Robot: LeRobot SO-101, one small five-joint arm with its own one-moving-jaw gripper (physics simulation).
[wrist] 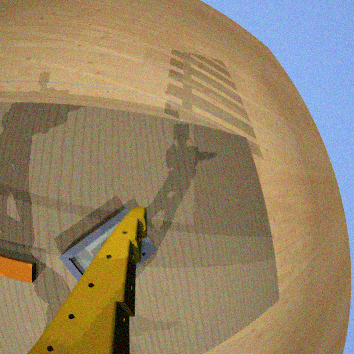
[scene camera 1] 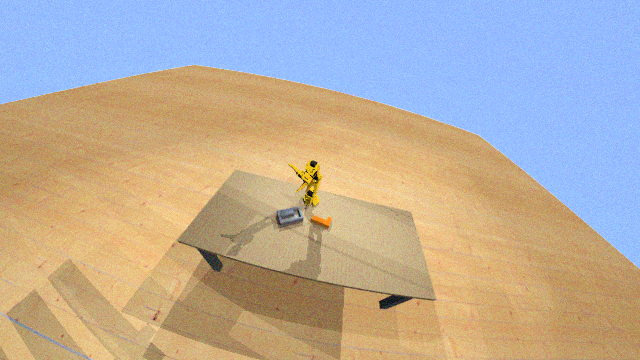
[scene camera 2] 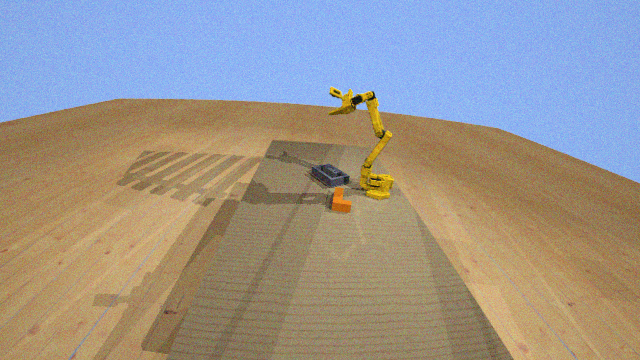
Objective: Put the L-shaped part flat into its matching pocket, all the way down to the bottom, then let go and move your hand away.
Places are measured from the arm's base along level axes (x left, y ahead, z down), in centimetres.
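Pixels of known places: hand, its tool point: (wrist: 145, 218) (scene camera 1: 296, 190) (scene camera 2: 329, 113); arm's base, origin of its link: (scene camera 1: 310, 202) (scene camera 2: 371, 192).
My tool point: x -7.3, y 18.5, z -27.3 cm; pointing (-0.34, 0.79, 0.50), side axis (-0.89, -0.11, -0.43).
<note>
Ahead of a thing's pixels: the offset from my tool point to its top centre. Level surfaces: height alone.
The orange L-shaped part @(dy -5.9, dx +16.5, dz +24.3 cm) (scene camera 1: 320, 220) (scene camera 2: 341, 206) (wrist: 17, 269) lies flat on the table, apart from the grey-blue pocket block; the wrist view shows one end of it at the left edge. The pocket block @(dy -2.9, dx -2.5, dz +23.6 cm) (scene camera 1: 290, 223) (scene camera 2: 322, 179) (wrist: 150, 250) has a raised rim and a raised piece inside; one jaw covers much of it in the wrist view. My gripper (scene camera 1: 294, 178) (scene camera 2: 331, 103) is fully open and empty, high above the table. In the wrist view one notched jaw shows, and the moving jaw is out of the picture.
The yellow arm base (scene camera 1: 311, 199) (scene camera 2: 378, 186) stands at the table's edge, near the block and the orange part. The brown table @(dz +27.2 cm) (scene camera 1: 375, 240) (scene camera 2: 320, 300) (wrist: 225, 200) carries shadows of the arm. Wooden floor surrounds it.
</note>
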